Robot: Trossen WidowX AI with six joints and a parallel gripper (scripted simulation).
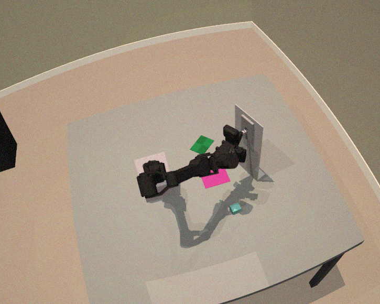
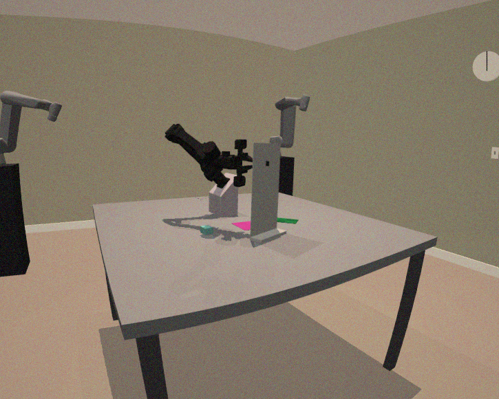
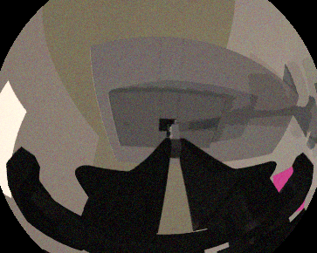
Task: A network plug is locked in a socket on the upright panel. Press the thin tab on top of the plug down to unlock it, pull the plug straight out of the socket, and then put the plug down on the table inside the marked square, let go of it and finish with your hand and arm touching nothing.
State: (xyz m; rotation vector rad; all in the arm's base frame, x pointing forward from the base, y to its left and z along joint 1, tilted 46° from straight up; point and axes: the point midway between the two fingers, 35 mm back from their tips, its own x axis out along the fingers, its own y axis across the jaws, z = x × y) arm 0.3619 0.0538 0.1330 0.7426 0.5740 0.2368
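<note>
Right now my gripper tip is 12 cm past the magenta square, 4 cm to the right of it and 28 cm above it. The rest, counted from my gripper tip: grey panel (4 cm ahead, 1 cm to the left, 11 cm below); teal block (9 cm behind, 18 cm to the right, 26 cm below); grey plug (right at my gripper tip).
</note>
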